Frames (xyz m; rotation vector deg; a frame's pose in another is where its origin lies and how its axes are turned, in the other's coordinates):
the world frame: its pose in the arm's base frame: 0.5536 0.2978 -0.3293 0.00 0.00 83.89
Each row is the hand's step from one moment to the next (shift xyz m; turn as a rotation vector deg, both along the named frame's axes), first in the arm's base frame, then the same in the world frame.
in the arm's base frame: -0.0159 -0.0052 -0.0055 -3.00 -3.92 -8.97
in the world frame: -0.0069 0.0153 -0.0055 -4.22 2.57 -8.97
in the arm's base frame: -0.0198 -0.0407 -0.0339 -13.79 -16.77 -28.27
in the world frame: -0.0426 0.0154 -0.0339 -18.14 11.93 -28.27
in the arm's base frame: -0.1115 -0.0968 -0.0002 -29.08 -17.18 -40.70
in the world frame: -0.1081 0.1006 -0.0002 -20.18 27.09 -40.70
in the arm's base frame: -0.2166 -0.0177 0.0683 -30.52 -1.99 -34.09
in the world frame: -0.0407 0.2135 0.0683 -5.23 30.13 -34.09
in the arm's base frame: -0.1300 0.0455 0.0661 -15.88 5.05 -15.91
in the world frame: 0.0314 0.1341 0.0661 3.33 16.33 -15.91
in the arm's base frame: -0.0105 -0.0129 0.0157 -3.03 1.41 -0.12
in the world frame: -0.0139 0.0091 0.0157 1.08 3.16 -0.12
